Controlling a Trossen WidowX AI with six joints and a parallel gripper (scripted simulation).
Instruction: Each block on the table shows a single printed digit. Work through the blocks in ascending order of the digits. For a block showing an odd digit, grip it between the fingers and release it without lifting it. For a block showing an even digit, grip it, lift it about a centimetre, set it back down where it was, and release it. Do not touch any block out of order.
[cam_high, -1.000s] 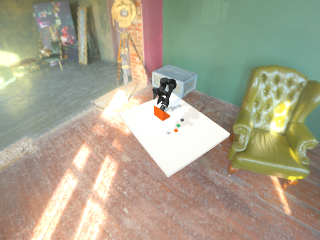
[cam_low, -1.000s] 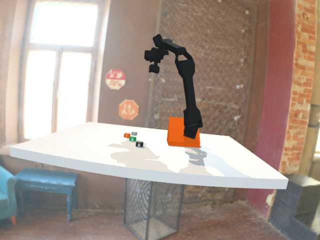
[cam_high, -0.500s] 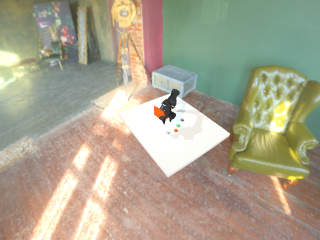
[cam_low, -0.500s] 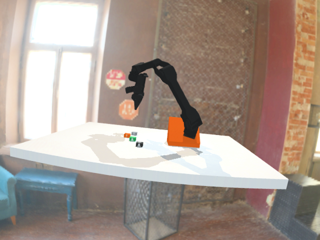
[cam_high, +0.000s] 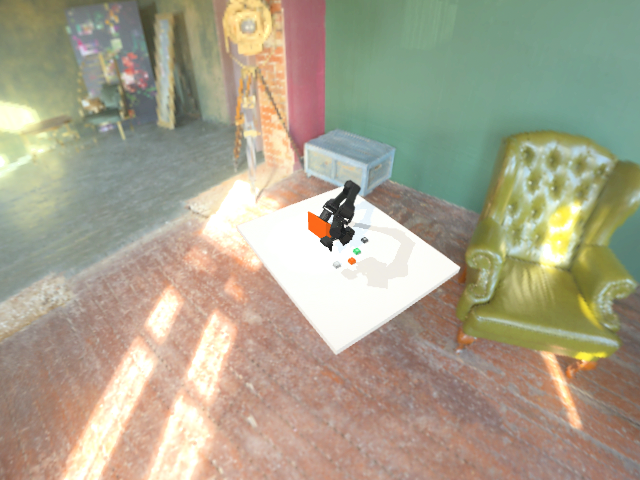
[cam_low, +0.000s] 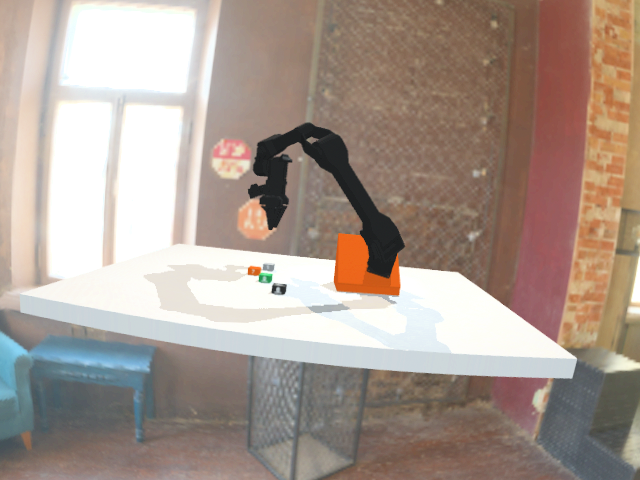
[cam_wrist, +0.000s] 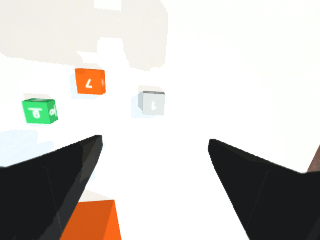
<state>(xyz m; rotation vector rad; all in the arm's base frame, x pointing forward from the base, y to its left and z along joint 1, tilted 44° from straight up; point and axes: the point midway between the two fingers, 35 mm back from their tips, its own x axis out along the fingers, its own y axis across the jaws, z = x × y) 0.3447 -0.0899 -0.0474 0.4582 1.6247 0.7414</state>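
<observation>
The grey block is 12 cm below my gripper tip. Also, from my gripper tip: black block 10 cm behind, 26 cm to the left, 12 cm below; orange block 2 cm ahead, 9 cm to the left, 12 cm below; green block 4 cm behind, 16 cm to the left, 12 cm below.
</observation>
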